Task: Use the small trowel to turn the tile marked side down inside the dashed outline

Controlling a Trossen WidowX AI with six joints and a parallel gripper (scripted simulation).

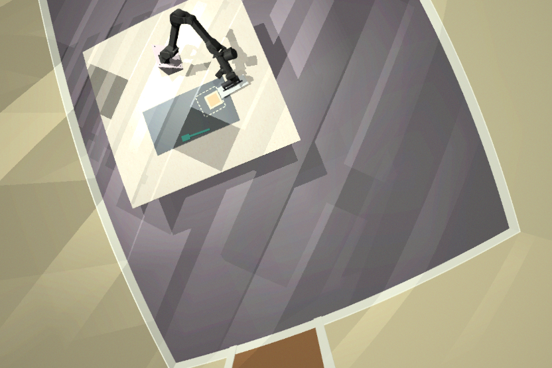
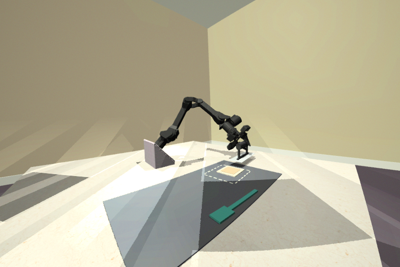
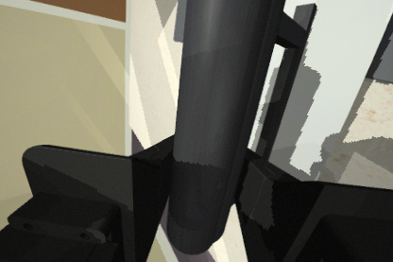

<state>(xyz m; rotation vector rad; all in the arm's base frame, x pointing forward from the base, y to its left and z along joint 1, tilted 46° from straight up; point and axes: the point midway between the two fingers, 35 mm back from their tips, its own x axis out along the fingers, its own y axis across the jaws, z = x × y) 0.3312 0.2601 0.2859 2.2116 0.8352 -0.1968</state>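
Now: gripper tip 41 cm to the left of the teal trowel, 18 cm short of it and 8 cm above it. The rest, counted from my gripper tip: dark mat (38 cm to the right, 10 cm below, 4 cm ahead); then tile (18 cm to the right, 8 cm below, 1 cm ahead).
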